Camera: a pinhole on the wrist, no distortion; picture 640 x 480 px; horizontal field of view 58.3 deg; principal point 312.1 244.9 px. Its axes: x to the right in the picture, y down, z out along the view. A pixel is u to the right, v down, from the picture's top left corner.
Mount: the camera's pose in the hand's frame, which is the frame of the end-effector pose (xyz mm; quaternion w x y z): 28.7 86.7 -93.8 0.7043 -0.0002 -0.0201 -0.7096
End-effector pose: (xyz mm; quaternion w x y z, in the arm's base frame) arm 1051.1 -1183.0 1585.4 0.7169 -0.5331 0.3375 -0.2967
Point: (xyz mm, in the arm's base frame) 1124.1 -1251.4 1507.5
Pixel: outside the picture
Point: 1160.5 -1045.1 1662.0
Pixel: 577.8 85.5
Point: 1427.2 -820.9 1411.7
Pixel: 129.7 199.5
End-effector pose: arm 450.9 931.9 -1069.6 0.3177 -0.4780 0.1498 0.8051
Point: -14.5 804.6 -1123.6
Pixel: outside the picture
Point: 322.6 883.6 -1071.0
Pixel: 202.9 254.5
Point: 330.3 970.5 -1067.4
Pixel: 436.6 334.7
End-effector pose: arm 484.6 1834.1 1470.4 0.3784 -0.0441 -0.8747 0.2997
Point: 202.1 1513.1 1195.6
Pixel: 478.2 164.7
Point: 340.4 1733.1 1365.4
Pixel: 501.2 216.5
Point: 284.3 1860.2 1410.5
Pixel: 331.8 453.8
